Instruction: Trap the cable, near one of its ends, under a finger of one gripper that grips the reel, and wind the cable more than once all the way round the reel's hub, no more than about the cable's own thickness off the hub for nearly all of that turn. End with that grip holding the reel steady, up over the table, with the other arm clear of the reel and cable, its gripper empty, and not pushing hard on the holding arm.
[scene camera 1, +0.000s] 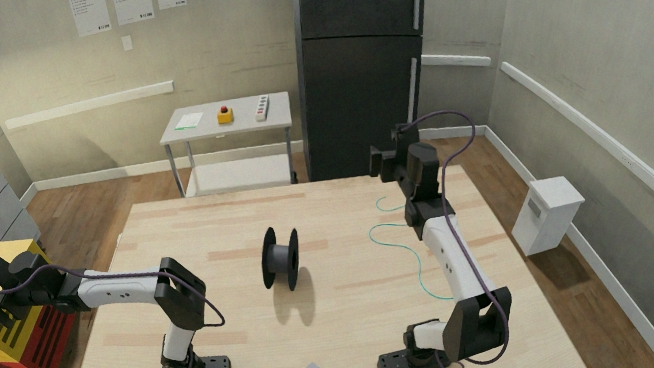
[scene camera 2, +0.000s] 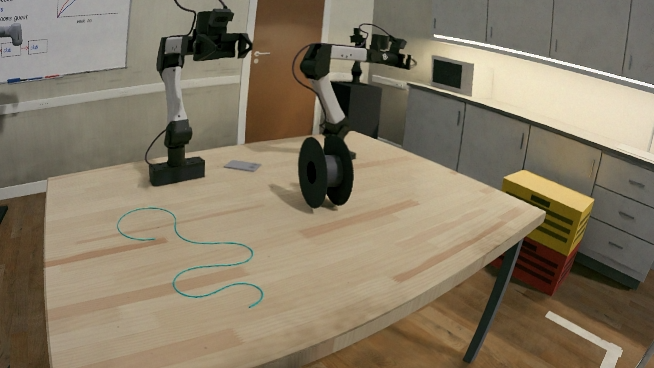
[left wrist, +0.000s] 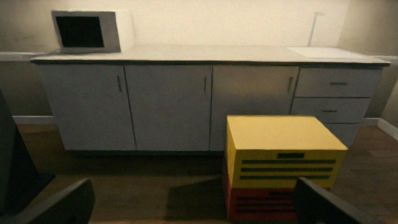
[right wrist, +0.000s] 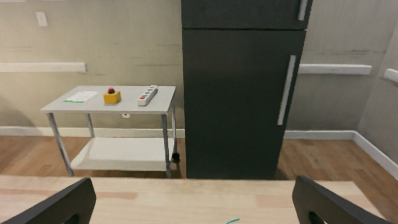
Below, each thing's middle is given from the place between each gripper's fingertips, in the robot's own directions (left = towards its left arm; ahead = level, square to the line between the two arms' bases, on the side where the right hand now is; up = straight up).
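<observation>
Looking at the black reel (scene camera 2: 329, 170), I find my left hand 380 mm short of it, 630 mm to the left of it and 310 mm above it. As for my right hand (scene camera 2: 234, 47), the reel is 30 cm to the left of that hand, 4 cm behind it and 34 cm below it. So, going by its middle, the black reel is nearer to my right hand than to my left hand.
</observation>
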